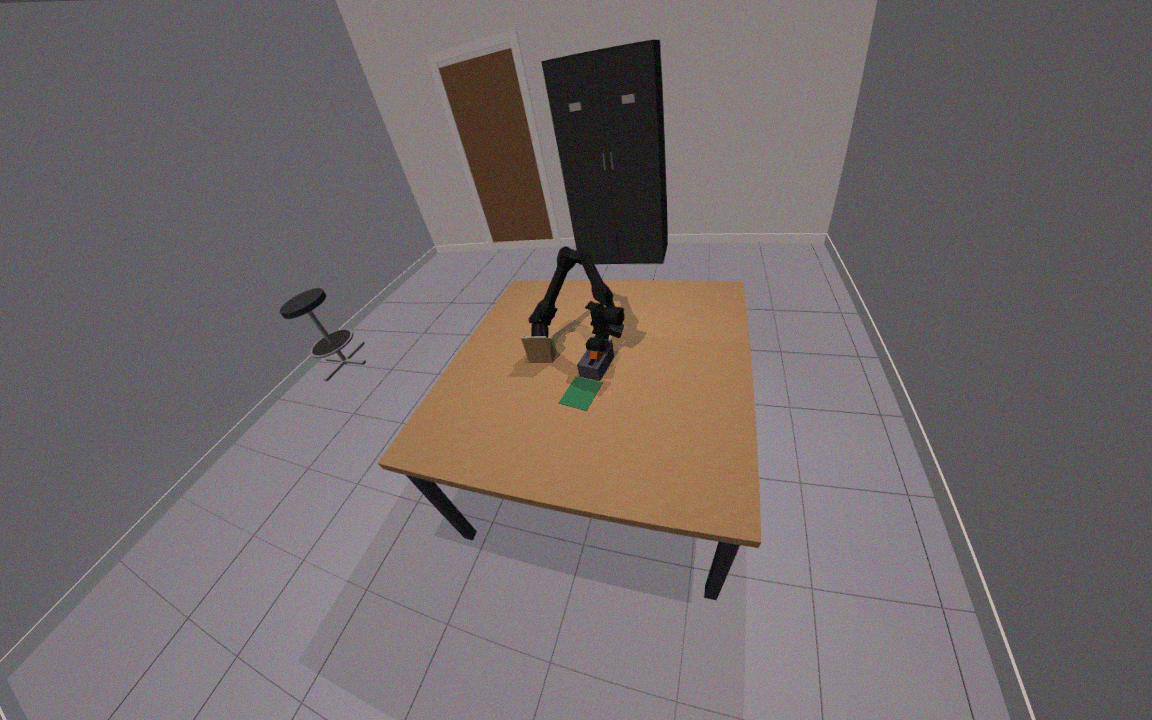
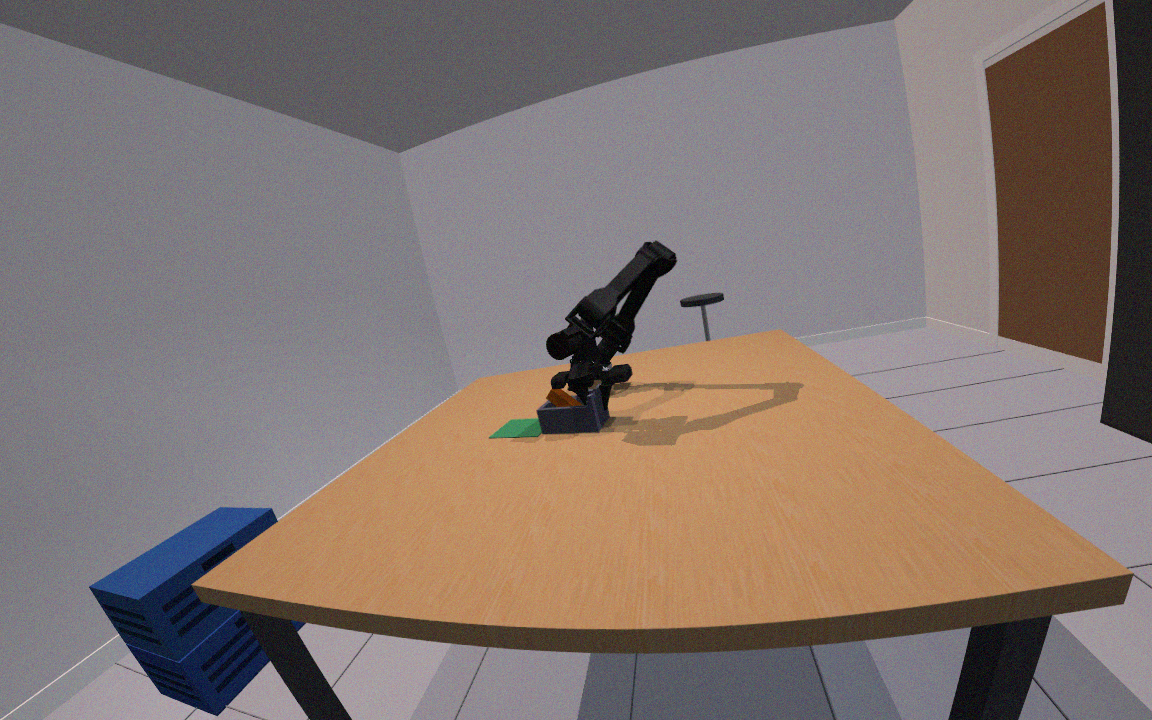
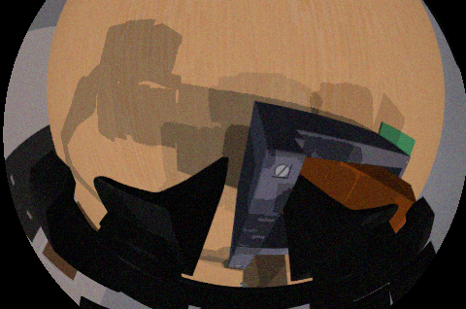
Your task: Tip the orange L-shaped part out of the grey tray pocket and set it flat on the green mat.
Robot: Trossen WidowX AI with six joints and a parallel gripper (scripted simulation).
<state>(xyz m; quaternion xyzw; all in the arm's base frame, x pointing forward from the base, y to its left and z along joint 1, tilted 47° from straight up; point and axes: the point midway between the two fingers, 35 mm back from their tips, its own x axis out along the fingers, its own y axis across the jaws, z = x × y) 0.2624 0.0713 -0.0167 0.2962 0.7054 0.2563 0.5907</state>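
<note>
The orange L-shaped part is 1 cm behind my gripper tip, 6 cm to the right of it and 1 cm above it. From my gripper tip the other things lie so: green mat 4 cm behind, 22 cm to the right, 5 cm below.
</note>
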